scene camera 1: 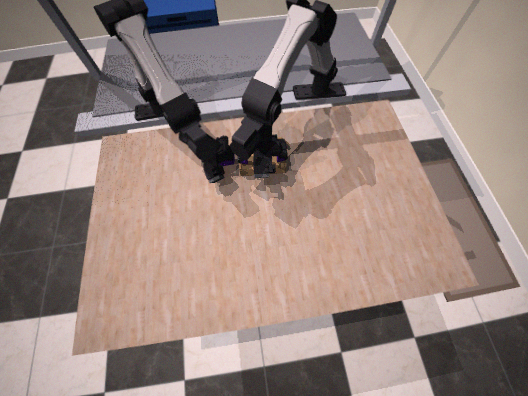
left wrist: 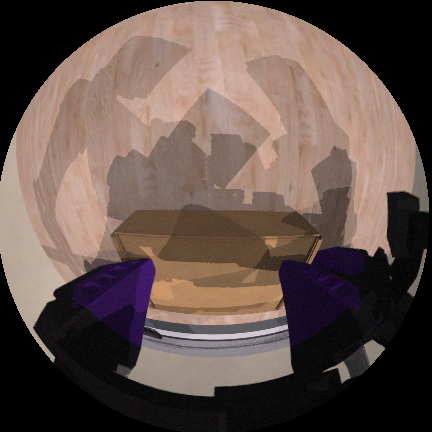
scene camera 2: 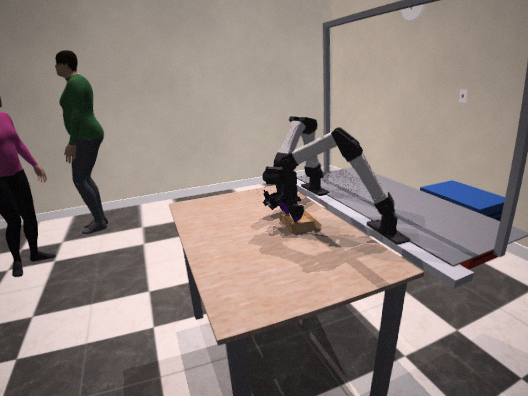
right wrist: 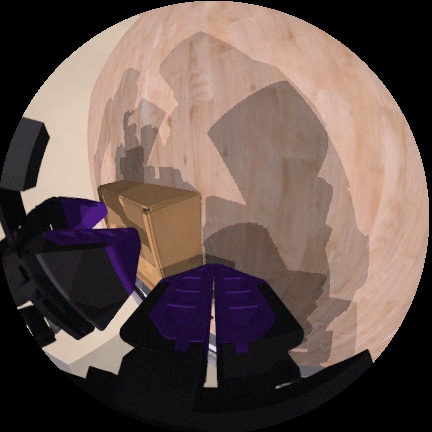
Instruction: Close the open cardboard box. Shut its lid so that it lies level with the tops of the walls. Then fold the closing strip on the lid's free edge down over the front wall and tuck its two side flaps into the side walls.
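Places are measured from the left arm's base along level axes (x down, y right, z back), in centimetres.
Pixels of known places: left gripper, fingertip midpoint: [left wrist: 217, 268] [scene camera 2: 291, 217] [right wrist: 117, 218]; right gripper, fingertip midpoint: [scene camera 1: 233, 162] [left wrist: 307, 257] [right wrist: 213, 269]; left arm's base at its link origin: [scene camera 1: 319, 91] [scene camera 2: 387, 232]; right arm's base at its link origin: [scene camera 2: 314, 189].
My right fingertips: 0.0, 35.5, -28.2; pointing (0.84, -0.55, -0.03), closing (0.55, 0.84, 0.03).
Ahead of a thing's pixels: the offset from my right fingertips to its top centre, as dx, dy, dz. "spot": to the spot under its first point. Level surfaces: height alone.
The cardboard box {-2.7, -9.8, +1.6} [scene camera 1: 247, 168] [scene camera 2: 304, 226] [left wrist: 215, 295] [right wrist: 180, 230] stands on the table with its lid down, looking level with the wall tops. The front wall is shaded in the left wrist view; no strip or side flap visibly sticks out. Thin dark seams run along the lid's side edges. My left gripper [scene camera 1: 263, 160] [scene camera 2: 290, 212] [left wrist: 217, 268] [right wrist: 117, 218] is open above the lid, fingers spread across it, and hides much of the box in scene camera 1. My right gripper [scene camera 1: 228, 162] [right wrist: 213, 269] is shut and empty, close beside the box's side wall.
The wooden table {dx +1.5} [scene camera 1: 240, 280] [scene camera 2: 240, 285] carries the arms' shadows around the box. The arm mounting rail {spot: +0.0, -55.5, +25.4} [scene camera 1: 370, 92] [scene camera 2: 440, 267] runs along the table's far edge in scene camera 1. A blue case [scene camera 1: 185, 12] [scene camera 2: 462, 195] is behind the arms. Two people stand beyond the table in scene camera 2.
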